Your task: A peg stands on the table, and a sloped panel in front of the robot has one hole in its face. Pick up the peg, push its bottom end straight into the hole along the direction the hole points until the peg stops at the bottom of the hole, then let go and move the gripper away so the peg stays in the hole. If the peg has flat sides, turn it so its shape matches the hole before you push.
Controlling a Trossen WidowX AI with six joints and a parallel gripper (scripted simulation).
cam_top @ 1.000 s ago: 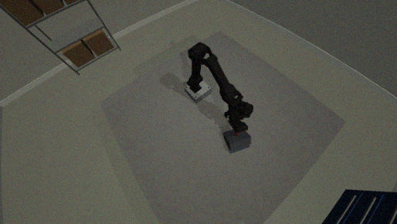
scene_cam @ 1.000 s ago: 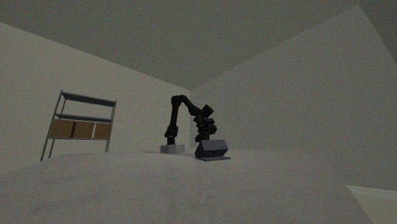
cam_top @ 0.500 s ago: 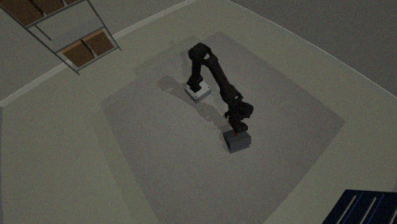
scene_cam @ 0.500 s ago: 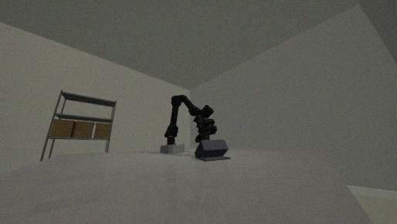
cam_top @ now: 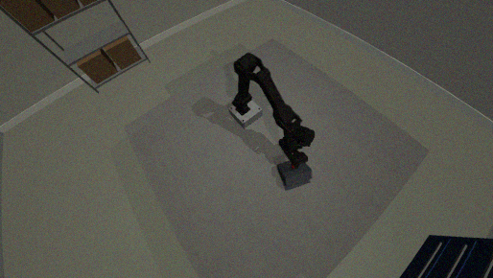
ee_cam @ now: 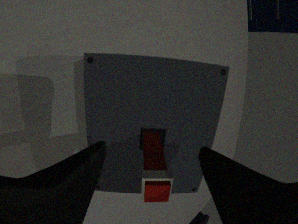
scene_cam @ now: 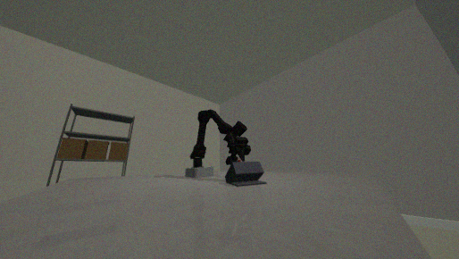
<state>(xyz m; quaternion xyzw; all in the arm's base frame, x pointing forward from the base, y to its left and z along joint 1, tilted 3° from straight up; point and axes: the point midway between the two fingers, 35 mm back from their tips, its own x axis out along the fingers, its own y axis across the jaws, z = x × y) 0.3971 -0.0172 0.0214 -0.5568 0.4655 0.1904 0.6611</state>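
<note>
Now: the red peg 10 mm behind my gripper tip and 10 mm above it. Round my gripper tip: dark sloped panel: 40 mm below, 20 mm ahead, 10 mm to the right.
</note>
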